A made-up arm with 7 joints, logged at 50 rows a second.
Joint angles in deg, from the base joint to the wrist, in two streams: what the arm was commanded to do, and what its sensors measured. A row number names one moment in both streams.
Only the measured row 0 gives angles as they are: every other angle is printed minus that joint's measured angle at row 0.
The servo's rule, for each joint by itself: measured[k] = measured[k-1] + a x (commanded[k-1-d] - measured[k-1]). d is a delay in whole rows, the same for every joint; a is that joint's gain. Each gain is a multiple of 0.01, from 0.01 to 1. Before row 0 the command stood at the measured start. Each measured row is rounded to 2 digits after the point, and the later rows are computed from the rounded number. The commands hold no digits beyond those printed.
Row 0, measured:
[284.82, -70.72, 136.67, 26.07, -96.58, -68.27, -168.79]
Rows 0 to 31, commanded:
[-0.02, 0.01, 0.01, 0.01, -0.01, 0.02, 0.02]
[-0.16, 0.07, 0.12, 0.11, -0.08, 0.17, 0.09]
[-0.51, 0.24, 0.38, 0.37, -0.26, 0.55, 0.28]
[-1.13, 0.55, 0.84, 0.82, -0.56, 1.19, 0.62]
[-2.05, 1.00, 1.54, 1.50, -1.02, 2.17, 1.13]
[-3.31, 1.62, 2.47, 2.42, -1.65, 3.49, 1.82]
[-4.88, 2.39, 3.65, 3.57, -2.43, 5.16, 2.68]
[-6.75, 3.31, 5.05, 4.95, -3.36, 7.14, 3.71]
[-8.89, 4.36, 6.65, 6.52, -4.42, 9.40, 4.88]
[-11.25, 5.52, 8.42, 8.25, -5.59, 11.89, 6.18]
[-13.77, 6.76, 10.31, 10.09, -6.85, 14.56, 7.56]
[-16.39, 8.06, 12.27, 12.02, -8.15, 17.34, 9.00]
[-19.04, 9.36, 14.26, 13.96, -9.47, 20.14, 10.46]
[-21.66, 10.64, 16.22, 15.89, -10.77, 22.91, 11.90]
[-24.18, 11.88, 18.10, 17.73, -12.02, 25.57, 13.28]
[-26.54, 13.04, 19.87, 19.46, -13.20, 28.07, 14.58]
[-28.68, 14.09, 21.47, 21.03, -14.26, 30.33, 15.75]
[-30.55, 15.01, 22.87, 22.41, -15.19, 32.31, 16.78]
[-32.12, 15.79, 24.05, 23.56, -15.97, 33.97, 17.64]
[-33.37, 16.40, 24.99, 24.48, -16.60, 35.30, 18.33]
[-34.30, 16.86, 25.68, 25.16, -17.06, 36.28, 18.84]
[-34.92, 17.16, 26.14, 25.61, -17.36, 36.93, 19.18]
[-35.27, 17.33, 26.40, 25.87, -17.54, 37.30, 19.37]
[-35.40, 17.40, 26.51, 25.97, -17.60, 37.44, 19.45]
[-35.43, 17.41, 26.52, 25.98, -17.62, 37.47, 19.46]
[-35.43, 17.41, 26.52, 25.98, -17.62, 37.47, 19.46]
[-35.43, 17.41, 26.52, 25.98, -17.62, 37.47, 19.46]
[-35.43, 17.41, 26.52, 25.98, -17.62, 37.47, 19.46]
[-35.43, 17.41, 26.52, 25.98, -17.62, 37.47, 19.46]
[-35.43, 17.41, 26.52, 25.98, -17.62, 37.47, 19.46]
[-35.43, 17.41, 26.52, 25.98, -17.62, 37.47, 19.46]
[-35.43, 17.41, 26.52, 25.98, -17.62, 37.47, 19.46]
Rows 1 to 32, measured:
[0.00, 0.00, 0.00, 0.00, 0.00, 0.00, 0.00]
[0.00, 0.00, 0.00, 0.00, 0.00, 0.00, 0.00]
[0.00, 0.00, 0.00, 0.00, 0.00, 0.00, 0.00]
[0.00, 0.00, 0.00, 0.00, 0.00, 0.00, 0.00]
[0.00, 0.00, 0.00, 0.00, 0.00, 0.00, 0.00]
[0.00, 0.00, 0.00, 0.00, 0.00, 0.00, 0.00]
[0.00, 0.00, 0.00, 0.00, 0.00, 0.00, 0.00]
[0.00, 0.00, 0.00, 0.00, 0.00, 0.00, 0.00]
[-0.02, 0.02, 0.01, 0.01, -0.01, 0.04, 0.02]
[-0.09, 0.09, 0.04, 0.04, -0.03, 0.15, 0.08]
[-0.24, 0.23, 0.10, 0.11, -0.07, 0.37, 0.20]
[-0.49, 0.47, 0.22, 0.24, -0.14, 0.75, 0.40]
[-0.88, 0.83, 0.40, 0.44, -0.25, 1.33, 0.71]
[-1.44, 1.31, 0.66, 0.72, -0.40, 2.13, 1.14]
[-2.18, 1.93, 1.01, 1.10, -0.61, 3.18, 1.71]
[-3.12, 2.68, 1.46, 1.59, -0.88, 4.49, 2.41]
[-4.26, 3.56, 2.02, 2.19, -1.21, 6.04, 3.24]
[-5.59, 4.55, 2.68, 2.90, -1.60, 7.83, 4.19]
[-7.10, 5.64, 3.45, 3.72, -2.06, 9.83, 5.25]
[-8.77, 6.79, 4.31, 4.64, -2.58, 12.00, 6.40]
[-10.57, 7.98, 5.26, 5.65, -3.15, 14.29, 7.61]
[-12.48, 9.19, 6.29, 6.74, -3.77, 16.66, 8.86]
[-14.45, 10.38, 7.38, 7.88, -4.43, 19.06, 10.12]
[-16.44, 11.53, 8.51, 9.06, -5.12, 21.43, 11.36]
[-18.42, 12.61, 9.66, 10.26, -5.82, 23.71, 12.55]
[-20.34, 13.60, 10.81, 11.46, -6.53, 25.86, 13.67]
[-22.16, 14.47, 11.94, 12.63, -7.23, 27.84, 14.70]
[-23.86, 15.21, 13.04, 13.76, -7.92, 29.61, 15.61]
[-25.41, 15.81, 14.09, 14.83, -8.58, 31.15, 16.40]
[-26.79, 16.28, 15.07, 15.82, -9.21, 32.44, 17.05]
[-28.00, 16.63, 15.99, 16.73, -9.80, 33.49, 17.58]
[-29.04, 16.87, 16.83, 17.56, -10.35, 34.33, 17.99]
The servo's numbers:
d 7
a 0.14 0.31 0.08 0.09 0.07 0.21 0.22

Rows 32 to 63, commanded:
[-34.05, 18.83, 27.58, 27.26, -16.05, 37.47, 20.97]
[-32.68, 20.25, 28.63, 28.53, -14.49, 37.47, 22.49]
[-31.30, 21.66, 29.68, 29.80, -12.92, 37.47, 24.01]
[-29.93, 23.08, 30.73, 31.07, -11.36, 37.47, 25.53]
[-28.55, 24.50, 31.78, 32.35, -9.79, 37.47, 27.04]
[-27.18, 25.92, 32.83, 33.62, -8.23, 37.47, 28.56]
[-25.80, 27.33, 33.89, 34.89, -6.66, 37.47, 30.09]
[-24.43, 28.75, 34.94, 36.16, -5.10, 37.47, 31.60]
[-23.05, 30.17, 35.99, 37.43, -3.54, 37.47, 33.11]
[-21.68, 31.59, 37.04, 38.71, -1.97, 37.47, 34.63]
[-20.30, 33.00, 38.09, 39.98, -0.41, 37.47, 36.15]
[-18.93, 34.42, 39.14, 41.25, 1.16, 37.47, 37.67]
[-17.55, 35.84, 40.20, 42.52, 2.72, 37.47, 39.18]
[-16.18, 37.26, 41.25, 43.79, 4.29, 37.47, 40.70]
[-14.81, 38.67, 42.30, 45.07, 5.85, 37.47, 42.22]
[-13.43, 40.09, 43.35, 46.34, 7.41, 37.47, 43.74]
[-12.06, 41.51, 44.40, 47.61, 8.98, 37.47, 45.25]
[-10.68, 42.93, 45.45, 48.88, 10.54, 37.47, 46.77]
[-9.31, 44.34, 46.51, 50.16, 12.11, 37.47, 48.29]
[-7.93, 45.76, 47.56, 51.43, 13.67, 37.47, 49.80]
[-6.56, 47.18, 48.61, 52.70, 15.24, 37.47, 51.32]
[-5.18, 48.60, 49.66, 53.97, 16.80, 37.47, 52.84]
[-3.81, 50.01, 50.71, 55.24, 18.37, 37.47, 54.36]
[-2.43, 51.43, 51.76, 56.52, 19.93, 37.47, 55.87]
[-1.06, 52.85, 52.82, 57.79, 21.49, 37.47, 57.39]
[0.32, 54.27, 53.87, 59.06, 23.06, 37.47, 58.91]
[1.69, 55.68, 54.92, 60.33, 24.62, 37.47, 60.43]
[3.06, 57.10, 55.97, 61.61, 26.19, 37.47, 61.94]
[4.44, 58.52, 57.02, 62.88, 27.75, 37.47, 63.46]
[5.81, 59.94, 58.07, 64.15, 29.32, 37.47, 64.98]
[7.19, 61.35, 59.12, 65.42, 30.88, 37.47, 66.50]
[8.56, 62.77, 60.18, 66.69, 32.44, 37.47, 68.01]
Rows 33 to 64, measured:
[-29.93, 17.04, 17.61, 18.32, -10.86, 34.99, 18.31]
[-30.70, 17.15, 18.32, 19.01, -11.33, 35.51, 18.56]
[-31.36, 17.23, 18.98, 19.64, -11.77, 35.92, 18.76]
[-31.93, 17.29, 19.58, 20.21, -12.18, 36.25, 18.91]
[-32.42, 17.33, 20.14, 20.73, -12.56, 36.51, 19.03]
[-32.84, 17.35, 20.65, 21.20, -12.91, 36.71, 19.12]
[-33.20, 17.37, 21.12, 21.63, -13.24, 36.87, 19.19]
[-33.32, 17.82, 21.64, 22.14, -13.44, 37.00, 19.58]
[-33.23, 18.57, 22.20, 22.72, -13.51, 37.10, 20.22]
[-32.96, 19.53, 22.80, 23.36, -13.47, 37.18, 21.05]
[-32.54, 20.63, 23.43, 24.05, -13.32, 37.24, 22.04]
[-31.98, 21.83, 24.10, 24.80, -13.07, 37.29, 23.14]
[-31.31, 23.10, 24.80, 25.59, -12.73, 37.33, 24.33]
[-30.54, 24.41, 25.53, 26.43, -12.31, 37.36, 25.60]
[-29.68, 25.76, 26.28, 27.31, -11.81, 37.38, 26.92]
[-28.75, 27.13, 27.06, 28.22, -11.23, 37.40, 28.28]
[-27.76, 28.51, 27.86, 29.16, -10.58, 37.41, 29.68]
[-26.72, 29.90, 28.68, 30.13, -9.87, 37.42, 31.10]
[-25.63, 31.30, 29.52, 31.13, -9.10, 37.43, 32.55]
[-24.50, 32.71, 30.37, 32.16, -8.27, 37.44, 34.01]
[-23.34, 34.12, 31.24, 33.21, -7.39, 37.45, 35.48]
[-22.15, 35.53, 32.12, 34.28, -6.46, 37.45, 36.96]
[-20.93, 36.94, 33.02, 35.37, -5.49, 37.45, 38.45]
[-19.69, 38.36, 33.93, 36.47, -4.48, 37.45, 39.95]
[-18.43, 39.78, 34.85, 37.59, -3.43, 37.45, 41.45]
[-17.15, 41.19, 35.78, 38.72, -2.34, 37.45, 42.95]
[-15.86, 42.61, 36.72, 39.86, -1.22, 37.45, 44.46]
[-14.56, 44.03, 37.67, 41.02, -0.07, 37.45, 45.97]
[-13.25, 45.45, 38.63, 42.19, 1.11, 37.45, 47.48]
[-11.93, 46.86, 39.60, 43.36, 2.32, 37.45, 48.99]
[-10.60, 48.28, 40.57, 44.54, 3.55, 37.45, 50.50]
[-9.26, 49.70, 41.55, 45.73, 4.81, 37.45, 52.02]

